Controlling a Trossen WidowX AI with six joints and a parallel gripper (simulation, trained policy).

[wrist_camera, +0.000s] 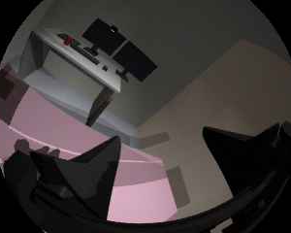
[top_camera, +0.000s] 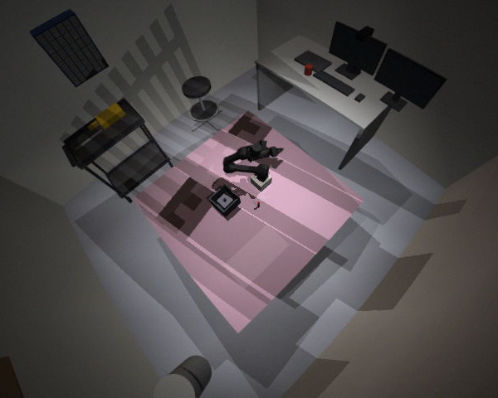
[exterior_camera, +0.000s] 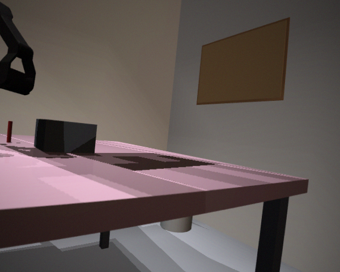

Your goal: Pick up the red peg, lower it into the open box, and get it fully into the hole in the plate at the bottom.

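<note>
My gripper tip is 320 mm above the red peg, 290 mm short of it and 40 mm to the right of it. Also, from my gripper tip: dark box (430 mm ahead, 330 mm below, 160 mm to the right); light plate (430 mm ahead, 310 mm below, 160 mm to the right).
</note>
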